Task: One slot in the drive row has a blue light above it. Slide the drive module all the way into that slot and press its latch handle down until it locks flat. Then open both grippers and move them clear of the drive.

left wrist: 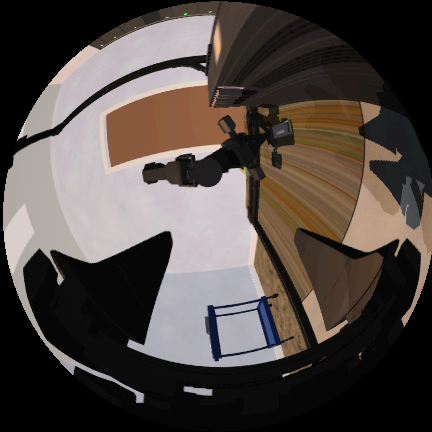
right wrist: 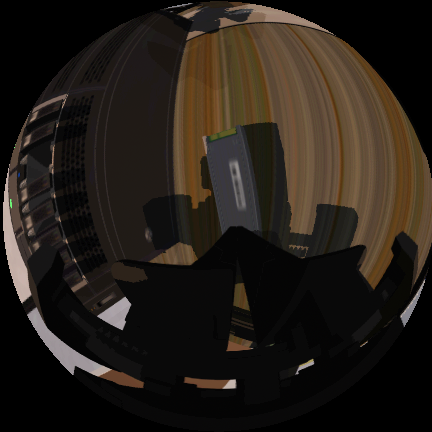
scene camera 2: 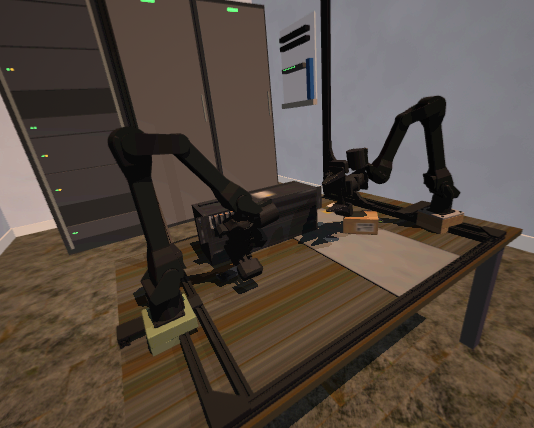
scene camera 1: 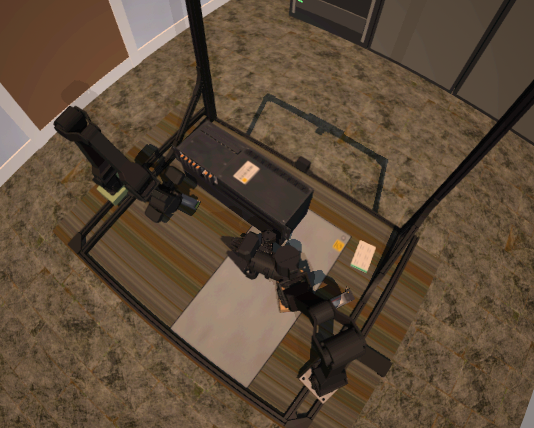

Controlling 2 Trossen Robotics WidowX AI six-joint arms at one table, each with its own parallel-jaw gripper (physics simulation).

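Places are measured from the left arm's base along level axes (x back, y right, z up), in millimetres.
Pixels of known places: left gripper, fingertip midpoint: point(left wrist: 235, 236) point(scene camera 2: 325, 198) point(scene camera 1: 224, 245); right gripper, fingertip midpoint: point(left wrist: 268, 133) point(right wrist: 235, 232) point(scene camera 2: 236, 264); left arm's base, link origin: point(scene camera 2: 440, 210) point(scene camera 1: 323, 379); right arm's base, link origin: point(scene camera 2: 167, 313) point(scene camera 1: 113, 185).
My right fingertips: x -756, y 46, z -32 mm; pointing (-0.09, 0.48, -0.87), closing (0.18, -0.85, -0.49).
For each thing: its top centre in the pictures, then the offset to it from my right fingertips. "spot": a spot on its surface instead. Level surfaces: height alone.
- grey drive module, top centre: point(right wrist: 228, 211) point(left wrist: 275, 128) point(scene camera 2: 236, 267) point(scene camera 1: 182, 196) dx +3, dy +16, dz -20 mm
- black server chassis, top centre: point(left wrist: 214, 47) point(scene camera 1: 240, 166) point(scene camera 2: 255, 195) dx +134, dy +188, dz +146 mm
- chassis's drive row, surface spot: point(scene camera 1: 197, 167) spot: dx +42, dy +87, dz +140 mm
- cardboard box, top centre: point(scene camera 1: 291, 288) point(scene camera 2: 360, 215) dx +499, dy +69, dz +33 mm
- grey mat, surface height: dz -27 mm
- white card, top centre: point(scene camera 1: 363, 256) dx +579, dy +334, dz -28 mm
The grey drive module point(scene camera 1: 190, 203) point(right wrist: 235, 181) lies flat on the striped table top in front of the black server chassis point(scene camera 1: 244, 187) point(scene camera 2: 291, 204) point(right wrist: 120, 141). The chassis's drive row point(scene camera 1: 197, 167) point(scene camera 2: 219, 221) point(right wrist: 36, 181) faces it, and a small blue light point(right wrist: 19, 174) shows at the row's edge in the right wrist view. My right gripper point(scene camera 1: 181, 203) point(scene camera 2: 240, 280) point(right wrist: 235, 232) is shut, with its tips at the near end of the drive and nothing between them. My left gripper point(scene camera 1: 231, 246) point(scene camera 2: 343, 208) point(left wrist: 235, 236) is open and empty near the chassis's far end.
A cardboard box point(scene camera 2: 360, 222) sits under the left arm on the grey mat point(scene camera 1: 231, 314) point(scene camera 2: 393, 259). A white card point(scene camera 1: 363, 256) lies near the table's right edge. Black frame posts point(scene camera 1: 202, 55) stand at the corners. A blue cart point(left wrist: 241, 326) stands on the floor beyond.
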